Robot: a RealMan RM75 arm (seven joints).
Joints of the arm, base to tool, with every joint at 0 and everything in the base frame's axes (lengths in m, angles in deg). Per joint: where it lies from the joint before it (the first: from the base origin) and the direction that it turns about. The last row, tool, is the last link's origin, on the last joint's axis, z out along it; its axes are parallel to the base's.
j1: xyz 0 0 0.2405 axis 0 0 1
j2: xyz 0 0 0 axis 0 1 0
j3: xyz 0 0 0.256 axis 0 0 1
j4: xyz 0 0 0 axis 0 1 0
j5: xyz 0 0 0.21 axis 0 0 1
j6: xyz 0 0 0 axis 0 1 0
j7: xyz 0 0 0.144 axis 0 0 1
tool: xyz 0 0 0
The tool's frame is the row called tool.
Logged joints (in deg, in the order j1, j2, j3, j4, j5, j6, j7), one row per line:
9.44 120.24 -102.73 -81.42 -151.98 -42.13 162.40
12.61 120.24 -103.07 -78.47 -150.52 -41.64 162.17
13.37 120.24 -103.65 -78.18 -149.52 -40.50 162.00
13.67 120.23 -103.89 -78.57 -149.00 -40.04 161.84
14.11 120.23 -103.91 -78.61 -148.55 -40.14 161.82
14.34 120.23 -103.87 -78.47 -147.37 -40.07 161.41
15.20 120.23 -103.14 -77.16 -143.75 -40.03 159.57
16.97 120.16 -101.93 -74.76 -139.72 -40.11 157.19
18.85 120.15 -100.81 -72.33 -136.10 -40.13 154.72
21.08 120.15 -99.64 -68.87 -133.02 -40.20 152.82
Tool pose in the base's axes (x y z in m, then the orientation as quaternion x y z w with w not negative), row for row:
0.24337 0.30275 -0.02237 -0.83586 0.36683 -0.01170 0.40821
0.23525 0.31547 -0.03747 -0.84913 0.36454 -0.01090 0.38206
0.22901 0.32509 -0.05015 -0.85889 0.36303 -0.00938 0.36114
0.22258 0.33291 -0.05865 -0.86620 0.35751 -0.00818 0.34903
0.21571 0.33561 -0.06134 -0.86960 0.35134 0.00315 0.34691
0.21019 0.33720 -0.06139 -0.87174 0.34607 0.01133 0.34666
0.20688 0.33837 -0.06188 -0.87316 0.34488 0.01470 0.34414
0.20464 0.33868 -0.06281 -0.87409 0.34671 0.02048 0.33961
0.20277 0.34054 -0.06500 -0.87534 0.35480 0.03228 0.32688
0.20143 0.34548 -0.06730 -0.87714 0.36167 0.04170 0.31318
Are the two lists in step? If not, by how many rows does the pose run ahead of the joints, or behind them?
The pose runs 2 rows behind the joints: the pose in row i belongs to the joints in row i - 2.
